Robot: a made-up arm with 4 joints. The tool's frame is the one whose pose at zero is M.
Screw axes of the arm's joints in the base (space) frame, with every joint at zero. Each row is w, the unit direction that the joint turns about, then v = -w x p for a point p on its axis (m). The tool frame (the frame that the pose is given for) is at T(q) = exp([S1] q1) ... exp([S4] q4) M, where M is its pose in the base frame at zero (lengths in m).
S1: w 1 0 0 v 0 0.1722 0
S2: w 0 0 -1 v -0.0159 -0.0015 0
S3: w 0 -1 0 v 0.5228 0 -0.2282
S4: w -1 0 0 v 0 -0.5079 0.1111
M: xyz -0.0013 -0.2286 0.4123 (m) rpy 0 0 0 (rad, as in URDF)
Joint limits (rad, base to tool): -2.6..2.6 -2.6..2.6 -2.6..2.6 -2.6..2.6
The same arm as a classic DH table. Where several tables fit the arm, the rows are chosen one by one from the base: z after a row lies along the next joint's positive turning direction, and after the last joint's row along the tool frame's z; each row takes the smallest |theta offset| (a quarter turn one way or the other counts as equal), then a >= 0, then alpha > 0; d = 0 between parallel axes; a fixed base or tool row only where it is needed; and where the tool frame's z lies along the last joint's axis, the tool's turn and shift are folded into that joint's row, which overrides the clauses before.
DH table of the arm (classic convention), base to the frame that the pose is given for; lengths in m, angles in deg. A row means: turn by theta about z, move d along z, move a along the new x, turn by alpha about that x. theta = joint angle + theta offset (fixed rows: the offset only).
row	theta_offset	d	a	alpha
base (fixed)	90.00	0.1722	0.0000	90.00
joint 1	0.00	-0.0015	0.0159	90.00
joint 2	90.00	-0.3506	0.2297	-90.00
joint 3	-90.00	-0.0952	0.0149	90.00
joint 4	90.00	0.2295	0.3397	-90.00
tool (fixed)	90.00	-0.0956	0.0000	0.00
Joint limits (deg, base to tool): -148.97..148.97 -148.97..148.97 -148.97..148.97 -148.97..148.97

